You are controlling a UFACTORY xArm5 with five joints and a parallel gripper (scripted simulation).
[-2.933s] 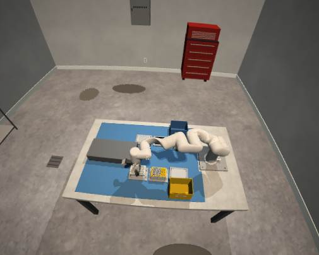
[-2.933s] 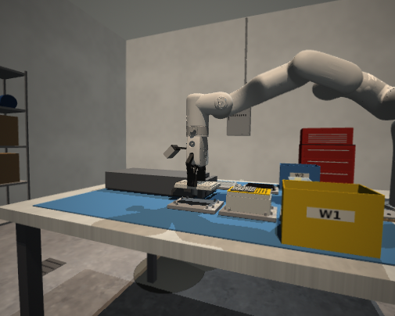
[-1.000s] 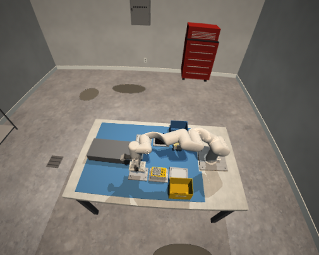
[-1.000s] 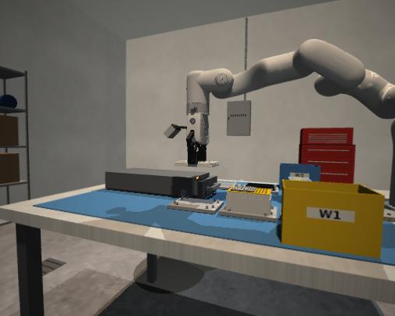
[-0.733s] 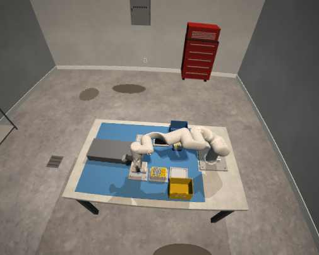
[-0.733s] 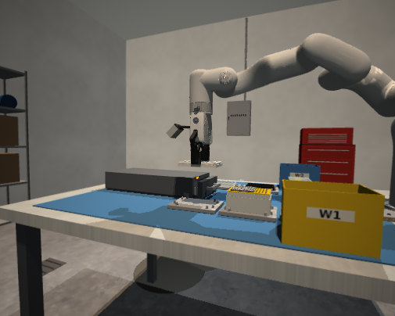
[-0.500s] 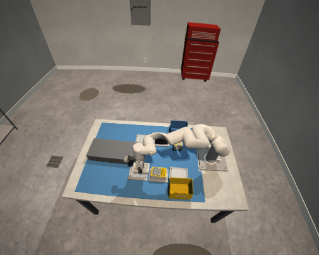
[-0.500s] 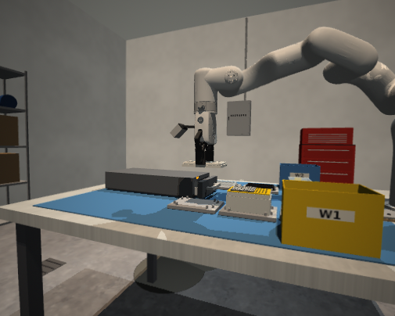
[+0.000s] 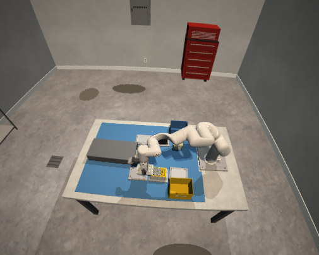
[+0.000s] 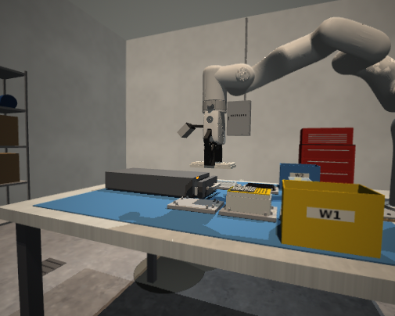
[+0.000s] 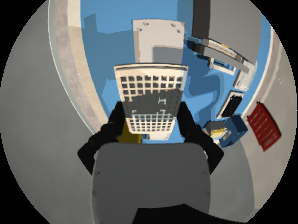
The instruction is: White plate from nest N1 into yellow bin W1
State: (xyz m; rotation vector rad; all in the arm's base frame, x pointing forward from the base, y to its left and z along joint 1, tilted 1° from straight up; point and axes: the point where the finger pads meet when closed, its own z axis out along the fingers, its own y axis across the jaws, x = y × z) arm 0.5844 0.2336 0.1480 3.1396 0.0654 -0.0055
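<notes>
Right now my hand is 300 mm past the yellow bin W1, 100 mm to the right of it and 120 mm above it. Also, from my hand: white plate: 10 mm below; then yellow-topped tip box: 120 mm behind, 30 mm to the right, 100 mm below; then grey nest: 70 mm ahead, 20 mm to the right, 150 mm below.
</notes>
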